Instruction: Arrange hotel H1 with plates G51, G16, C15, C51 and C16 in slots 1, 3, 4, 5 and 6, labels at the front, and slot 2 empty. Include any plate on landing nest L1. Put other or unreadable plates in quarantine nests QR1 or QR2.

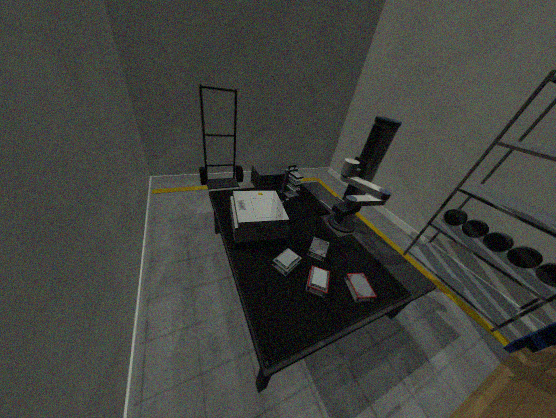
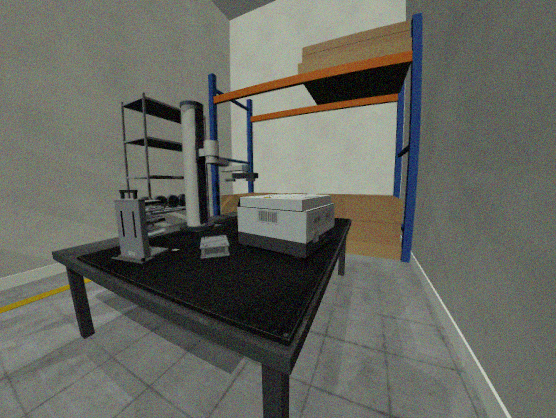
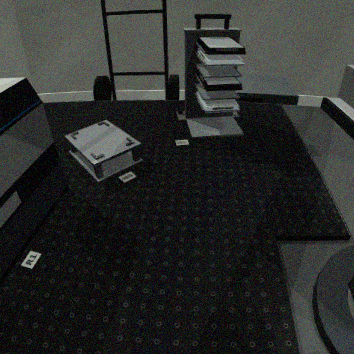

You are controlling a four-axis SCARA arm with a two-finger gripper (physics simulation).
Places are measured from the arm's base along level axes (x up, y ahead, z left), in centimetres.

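Pixels of known places: gripper, fingertip midpoint: (image 1: 328, 199) (image 2: 234, 179) (image 3: 161, 84); arm's base, link origin: (image 1: 341, 223) (image 2: 197, 226).
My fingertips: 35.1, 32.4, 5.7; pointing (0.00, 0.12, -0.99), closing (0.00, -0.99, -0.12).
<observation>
Ahead of a thing's pixels: the offset from my fingertips to its middle, as dx, dy, dz. "spot": to the spot under its first point.
The hotel {-19.1, -6.4, -61.6} (image 1: 286, 182) (image 2: 131, 227) (image 3: 191, 75) is an upright grey rack with a top handle. Several plates {-10.6, -7.1, -57.6} (image 3: 220, 45) lie flat in it, some dark and some pale; their labels are unreadable. A grey nest {-31.0, +20.3, -43.6} (image 2: 214, 247) (image 3: 104, 142) stands near it; its small tag {spot: -33.8, +12.7, -35.6} (image 3: 127, 177) is unreadable. Two pale nests {-28.1, +38.2, +20.5} (image 1: 287, 259) {spot: -28.9, +12.0, +18.6} (image 1: 318, 248) and two red-rimmed nests {-28.1, +25.8, +39.8} (image 1: 318, 279) {spot: -28.8, +3.1, +53.1} (image 1: 361, 286) stand across the table. I cannot tell which is L1 or whether they hold plates. My gripper (image 2: 244, 176) is open and empty, raised above the table; its fingers are too small to make out.
A white and dark box-shaped instrument {-21.5, +46.4, -16.2} (image 1: 260, 206) (image 2: 272, 227) (image 3: 20, 135) stands between the nests, with an R1 tag {-33.8, +25.4, -12.9} (image 3: 31, 259) beside it. The arm's base (image 1: 341, 222) is at the table's side. A hand truck (image 1: 220, 135) (image 3: 165, 50) stands beyond the table.
</observation>
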